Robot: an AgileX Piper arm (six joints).
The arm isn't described. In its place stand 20 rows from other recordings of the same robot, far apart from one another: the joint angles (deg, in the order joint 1, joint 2, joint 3, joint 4, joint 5, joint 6), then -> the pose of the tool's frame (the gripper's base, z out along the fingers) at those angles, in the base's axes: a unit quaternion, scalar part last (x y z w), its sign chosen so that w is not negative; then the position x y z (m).
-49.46 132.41 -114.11 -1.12 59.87 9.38 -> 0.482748 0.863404 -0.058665 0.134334 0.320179 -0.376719 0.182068
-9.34 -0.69 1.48 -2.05 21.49 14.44 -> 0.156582 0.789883 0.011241 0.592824 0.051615 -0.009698 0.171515
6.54 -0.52 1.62 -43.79 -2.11 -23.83 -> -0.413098 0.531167 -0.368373 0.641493 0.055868 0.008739 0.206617
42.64 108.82 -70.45 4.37 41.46 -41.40 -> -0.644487 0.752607 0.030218 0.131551 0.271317 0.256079 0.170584
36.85 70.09 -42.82 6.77 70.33 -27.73 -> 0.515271 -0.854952 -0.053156 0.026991 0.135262 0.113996 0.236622
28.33 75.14 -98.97 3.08 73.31 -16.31 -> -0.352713 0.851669 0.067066 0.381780 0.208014 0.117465 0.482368
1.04 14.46 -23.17 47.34 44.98 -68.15 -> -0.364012 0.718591 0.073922 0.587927 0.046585 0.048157 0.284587
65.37 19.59 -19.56 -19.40 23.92 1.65 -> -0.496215 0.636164 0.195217 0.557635 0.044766 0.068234 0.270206
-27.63 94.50 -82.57 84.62 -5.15 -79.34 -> 0.239480 0.706108 -0.161834 0.646430 0.352639 -0.193770 0.382874
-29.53 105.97 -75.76 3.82 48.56 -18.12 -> 0.116578 0.982720 -0.031501 0.140280 0.329869 -0.181636 0.209712
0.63 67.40 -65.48 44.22 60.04 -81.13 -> -0.515172 0.728835 0.109204 0.437575 0.224128 0.057452 0.379984
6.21 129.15 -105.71 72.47 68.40 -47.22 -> -0.181696 0.811205 0.512405 0.215349 0.465258 0.131782 0.224372
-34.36 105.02 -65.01 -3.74 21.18 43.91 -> 0.583638 0.757966 0.004133 0.291268 0.311770 -0.215752 0.184322
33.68 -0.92 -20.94 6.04 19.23 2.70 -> -0.156642 0.638977 0.281023 0.698712 0.015649 0.014219 0.302193
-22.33 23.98 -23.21 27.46 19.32 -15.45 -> 0.176093 0.761973 -0.003403 0.623199 0.091972 -0.022768 0.293147
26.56 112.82 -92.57 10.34 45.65 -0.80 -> -0.184470 0.947244 0.131992 0.226448 0.385972 0.206001 0.245064
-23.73 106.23 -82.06 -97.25 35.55 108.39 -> 0.393269 0.666555 -0.309271 0.552626 0.374529 -0.221974 0.303755
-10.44 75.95 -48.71 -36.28 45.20 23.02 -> 0.103611 0.941995 -0.237632 0.213171 0.237915 -0.082689 0.259304
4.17 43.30 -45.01 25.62 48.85 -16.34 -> -0.094082 0.888752 0.168661 0.415718 0.131603 0.039303 0.341528
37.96 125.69 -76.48 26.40 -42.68 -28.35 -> -0.190404 0.708847 0.063057 0.676244 0.393472 0.272183 0.163687
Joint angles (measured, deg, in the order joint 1, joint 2, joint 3, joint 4, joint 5, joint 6), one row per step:
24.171 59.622 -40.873 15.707 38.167 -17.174
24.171 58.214 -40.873 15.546 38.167 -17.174
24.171 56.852 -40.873 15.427 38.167 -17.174
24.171 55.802 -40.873 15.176 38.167 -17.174
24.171 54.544 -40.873 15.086 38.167 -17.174
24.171 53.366 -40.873 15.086 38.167 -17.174
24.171 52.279 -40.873 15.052 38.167 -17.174
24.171 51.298 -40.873 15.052 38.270 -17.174
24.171 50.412 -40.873 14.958 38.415 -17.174
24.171 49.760 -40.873 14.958 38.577 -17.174
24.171 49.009 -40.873 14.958 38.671 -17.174
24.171 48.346 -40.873 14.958 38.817 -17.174
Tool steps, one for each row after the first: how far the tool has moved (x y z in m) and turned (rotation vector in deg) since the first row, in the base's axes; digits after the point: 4 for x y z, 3 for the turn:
-0.0035 -0.0017 0.0047 0.433 -1.349 0.036
-0.0070 -0.0034 0.0092 0.885 -2.639 0.060
-0.0097 -0.0049 0.0126 1.090 -3.698 0.109
-0.0130 -0.0065 0.0166 1.523 -4.882 0.121
-0.0163 -0.0080 0.0203 2.004 -5.958 0.115
-0.0193 -0.0094 0.0236 2.418 -6.963 0.115
-0.0223 -0.0106 0.0264 2.782 -7.766 0.136
-0.0250 -0.0119 0.0289 3.007 -8.483 0.184
-0.0271 -0.0128 0.0306 3.215 -8.933 0.222
-0.0294 -0.0138 0.0327 3.488 -9.535 0.242
-0.0316 -0.0147 0.0344 3.705 -10.009 0.276

